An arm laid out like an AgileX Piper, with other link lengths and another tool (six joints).
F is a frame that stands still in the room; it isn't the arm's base.
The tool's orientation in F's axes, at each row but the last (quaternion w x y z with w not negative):
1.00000 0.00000 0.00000 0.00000
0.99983 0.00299 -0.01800 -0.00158
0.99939 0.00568 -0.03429 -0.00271
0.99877 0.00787 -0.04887 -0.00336
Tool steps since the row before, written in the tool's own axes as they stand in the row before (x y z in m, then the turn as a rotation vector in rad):
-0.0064 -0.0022 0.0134 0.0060 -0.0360 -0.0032
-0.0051 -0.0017 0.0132 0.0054 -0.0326 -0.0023
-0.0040 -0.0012 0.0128 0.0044 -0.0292 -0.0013
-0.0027 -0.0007 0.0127 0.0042 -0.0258 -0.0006
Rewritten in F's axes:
-0.0064 -0.0022 0.0134 0.0060 -0.0360 -0.0032
-0.0056 -0.0018 0.0130 0.0054 -0.0326 -0.0023
-0.0049 -0.0013 0.0125 0.0043 -0.0292 -0.0013
-0.0039 -0.0009 0.0124 0.0041 -0.0258 -0.0006

